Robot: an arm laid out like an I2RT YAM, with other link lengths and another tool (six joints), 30 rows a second.
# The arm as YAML. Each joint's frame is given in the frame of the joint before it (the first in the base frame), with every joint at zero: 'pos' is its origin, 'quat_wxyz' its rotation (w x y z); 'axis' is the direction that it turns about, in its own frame. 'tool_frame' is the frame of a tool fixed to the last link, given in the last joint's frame.
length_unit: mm
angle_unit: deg
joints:
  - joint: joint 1
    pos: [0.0, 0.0, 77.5]
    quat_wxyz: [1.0, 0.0, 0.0, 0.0]
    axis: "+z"
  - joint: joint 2
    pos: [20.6, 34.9, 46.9]
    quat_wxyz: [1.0, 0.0, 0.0, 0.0]
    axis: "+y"
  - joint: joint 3
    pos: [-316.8, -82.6, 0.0]
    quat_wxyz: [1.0, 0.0, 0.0, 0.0]
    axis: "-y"
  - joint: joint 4
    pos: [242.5, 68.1, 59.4]
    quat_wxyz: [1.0, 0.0, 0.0, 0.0]
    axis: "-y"
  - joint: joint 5
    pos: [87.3, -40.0, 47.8]
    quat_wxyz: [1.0, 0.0, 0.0, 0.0]
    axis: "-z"
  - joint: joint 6
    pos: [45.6, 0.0, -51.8]
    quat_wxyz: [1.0, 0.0, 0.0, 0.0]
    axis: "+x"
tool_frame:
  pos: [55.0, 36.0, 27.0]
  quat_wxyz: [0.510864, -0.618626, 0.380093, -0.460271]
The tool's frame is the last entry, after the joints.
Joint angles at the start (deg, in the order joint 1, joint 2, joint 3, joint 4, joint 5, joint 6): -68.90 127.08 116.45 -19.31 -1.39 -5.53
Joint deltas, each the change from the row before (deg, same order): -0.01 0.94 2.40 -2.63 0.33 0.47; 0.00 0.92 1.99 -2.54 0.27 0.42; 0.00 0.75 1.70 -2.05 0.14 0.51; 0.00 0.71 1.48 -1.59 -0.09 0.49; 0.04 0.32 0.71 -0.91 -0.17 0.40; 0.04 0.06 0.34 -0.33 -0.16 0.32; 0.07 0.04 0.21 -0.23 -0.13 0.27; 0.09 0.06 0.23 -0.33 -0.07 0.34; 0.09 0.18 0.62 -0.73 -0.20 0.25
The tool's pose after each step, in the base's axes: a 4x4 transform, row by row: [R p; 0 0 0 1], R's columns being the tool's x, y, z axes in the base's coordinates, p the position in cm. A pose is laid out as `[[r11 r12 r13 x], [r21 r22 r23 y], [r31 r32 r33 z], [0 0 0 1]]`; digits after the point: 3 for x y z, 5 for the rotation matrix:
[[-0.71138 -0.43369 0.55304 24.763], [-0.69949 0.36050 -0.61706 -58.513], [0.06824 -0.82580 -0.55981 31.414], [0 0 0 1]]
[[-0.71652 -0.43550 0.54493 24.767], [-0.69543 0.38474 -0.60692 -58.701], [0.05466 -0.81383 -0.57853 31.141], [0 0 0 1]]
[[-0.72125 -0.43378 0.54004 24.774], [-0.69143 0.40412 -0.59884 -58.848], [0.04153 -0.80531 -0.59139 30.990], [0 0 0 1]]
[[-0.72374 -0.43054 0.53929 24.822], [-0.68948 0.41872 -0.59101 -58.987], [0.02864 -0.79957 -0.59989 30.862], [0 0 0 1]]
[[-0.72440 -0.42729 0.54098 24.888], [-0.68913 0.42804 -0.58470 -58.998], [0.01828 -0.79637 -0.60454 30.793], [0 0 0 1]]
[[-0.72464 -0.42289 0.54412 24.943], [-0.68902 0.43063 -0.58293 -58.980], [0.01220 -0.79732 -0.60343 30.901], [0 0 0 1]]
[[-0.72443 -0.41954 0.54698 25.025], [-0.68931 0.43282 -0.58096 -58.945], [0.00699 -0.79791 -0.60274 30.962], [0 0 0 1]]
[[-0.72503 -0.41589 0.54897 25.114], [-0.68872 0.43695 -0.57857 -58.905], [0.00075 -0.79757 -0.60323 30.988], [0 0 0 1]]
[[-0.72372 -0.41408 0.55206 25.228], [-0.69006 0.44162 -0.57340 -58.856], [-0.00637 -0.79593 -0.60535 31.050], [0 0 0 1]]

